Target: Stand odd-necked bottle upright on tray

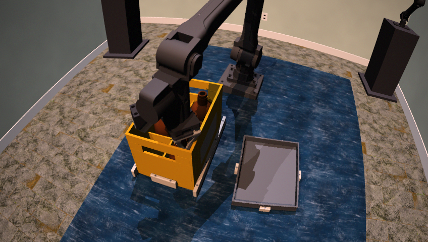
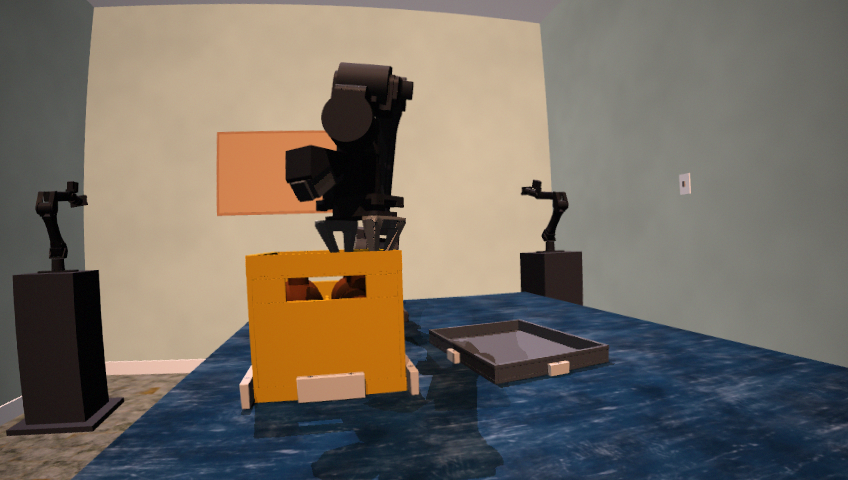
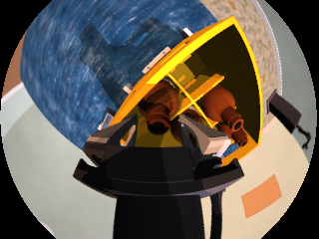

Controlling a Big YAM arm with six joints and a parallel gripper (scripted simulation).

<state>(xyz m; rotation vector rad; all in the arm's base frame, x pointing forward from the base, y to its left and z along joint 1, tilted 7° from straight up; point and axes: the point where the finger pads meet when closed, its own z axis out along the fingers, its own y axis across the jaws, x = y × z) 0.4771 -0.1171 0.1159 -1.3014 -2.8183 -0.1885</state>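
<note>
Now: hand 9 cm past the orange crate, 7 cm above it and 4 cm to the left of it. Also, from my hand: dark grey tray (24 cm to the left, 14 cm below, 5 cm behind).
</note>
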